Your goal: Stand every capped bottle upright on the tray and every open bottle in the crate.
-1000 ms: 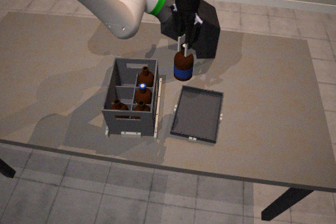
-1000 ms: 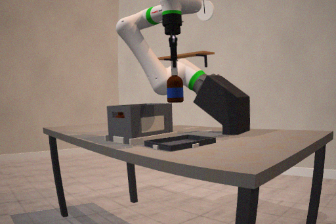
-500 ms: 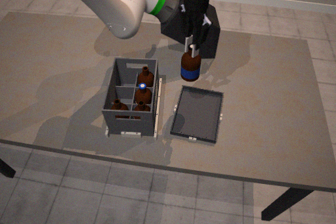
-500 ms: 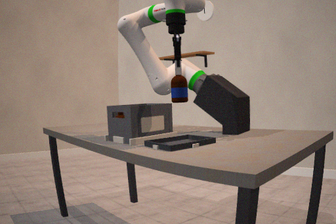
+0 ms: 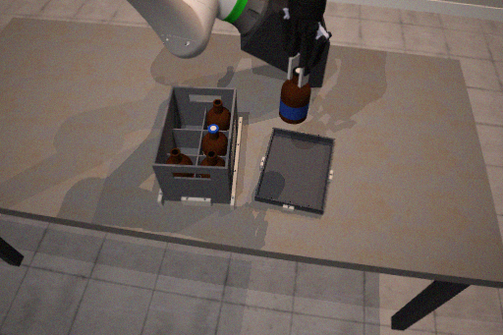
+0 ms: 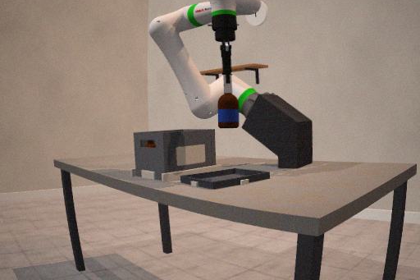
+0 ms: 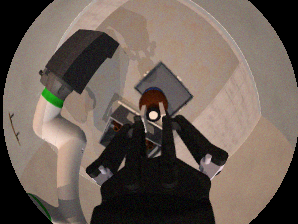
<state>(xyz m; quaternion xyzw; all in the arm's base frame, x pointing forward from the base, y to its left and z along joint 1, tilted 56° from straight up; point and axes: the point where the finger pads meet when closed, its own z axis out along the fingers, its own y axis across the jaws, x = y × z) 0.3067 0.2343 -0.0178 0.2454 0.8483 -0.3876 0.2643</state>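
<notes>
Right now the white-capped bottle is 80 mm below my hand. The rest, counted from my hand: open bottle (30 mm behind, 210 mm to the right, 250 mm below); then grey crate (60 mm ahead, 250 mm to the right, 250 mm below); then dark tray (50 mm ahead, 30 mm to the left, 330 mm below).
</notes>
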